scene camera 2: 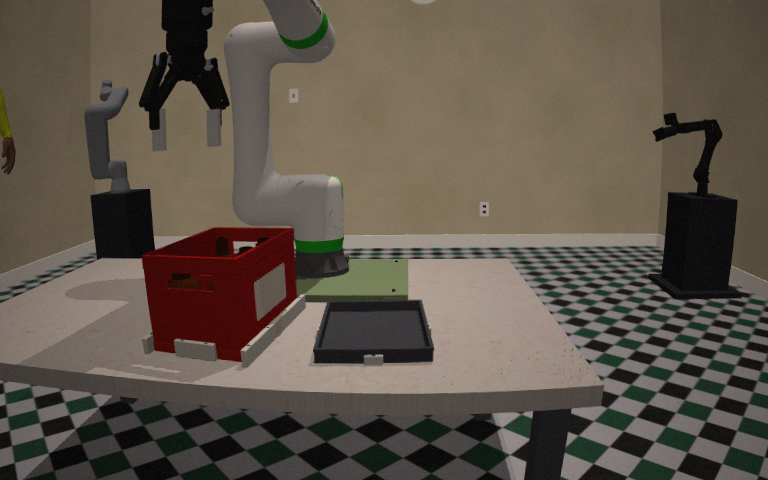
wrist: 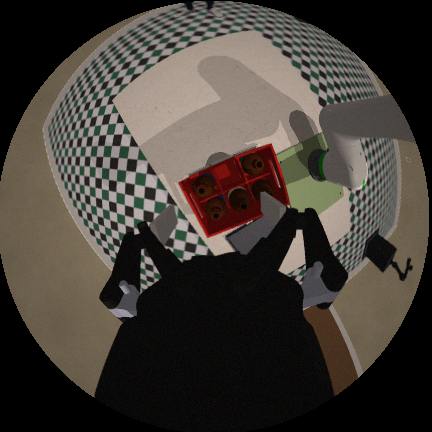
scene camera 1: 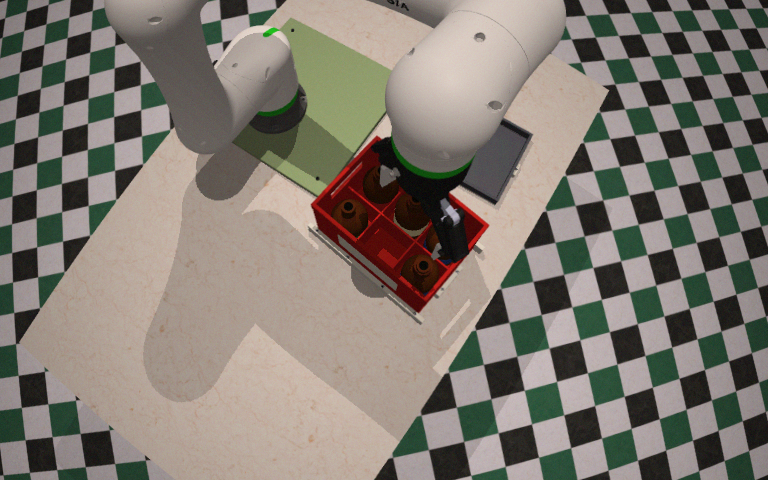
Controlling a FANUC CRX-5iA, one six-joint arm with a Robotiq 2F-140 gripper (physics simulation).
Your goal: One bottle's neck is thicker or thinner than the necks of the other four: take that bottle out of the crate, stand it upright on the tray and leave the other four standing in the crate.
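Frame: origin at the arm's base, x right, y ahead, z up, level; centimetres.
Seen in the pictures: gripper, fingertip midpoint: (scene camera 2: 188,148) (wrist: 217,206) (scene camera 1: 414,216); arm's base at its link origin: (scene camera 2: 320,270) (wrist: 319,164) (scene camera 1: 275,105).
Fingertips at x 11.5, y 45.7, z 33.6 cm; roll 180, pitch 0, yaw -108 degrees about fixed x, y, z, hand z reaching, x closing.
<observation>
Pixels of each thing's top centre, then the offset from my fingertips to it. "spot": a spot on its surface instead. Level surfaces: height alone.
- red crate at its top centre: (scene camera 1: 400,214) (scene camera 2: 222,240) (wrist: 238,192) dy -4.5, dx -3.9, dz -17.3 cm
- middle bottle at its top centre: (scene camera 1: 416,198) (wrist: 243,206) dy -4.3, dx -8.6, dz -18.6 cm
- dark tray at a spot on its surface: (scene camera 2: 373,328) spot: dy -7.9, dx -31.2, dz -34.3 cm
- table at its surface level: dz -34.9 cm
The red crate (scene camera 1: 323,219) (scene camera 2: 192,316) (wrist: 227,228) holds five brown bottles; its middle compartment on the side away from the tray is empty. One bottle (scene camera 1: 350,219) (wrist: 252,165) and another bottle (scene camera 1: 420,274) (wrist: 203,186) flank that compartment. Along the tray side are a bottle (scene camera 1: 378,189) (wrist: 261,188), a middle bottle (scene camera 1: 410,212) (wrist: 240,198) and a bottle (scene camera 1: 431,242) (wrist: 215,207) partly behind a finger in scene view 1. I cannot tell which neck differs. My gripper (scene camera 1: 412,213) (scene camera 2: 186,130) (wrist: 217,206) is open and empty, high above the crate. The dark tray (scene camera 1: 491,164) (scene camera 2: 373,328) (wrist: 246,239) bears no bottle.
Pale stops (scene camera 2: 195,349) stand around the crate's base on the table (scene camera 1: 226,441) (scene camera 2: 481,362). The green base plate (scene camera 1: 339,84) (scene camera 2: 373,277) (wrist: 317,192) under the arm lies behind the crate and tray. The crate's walls rise well above the tray's low rim.
</observation>
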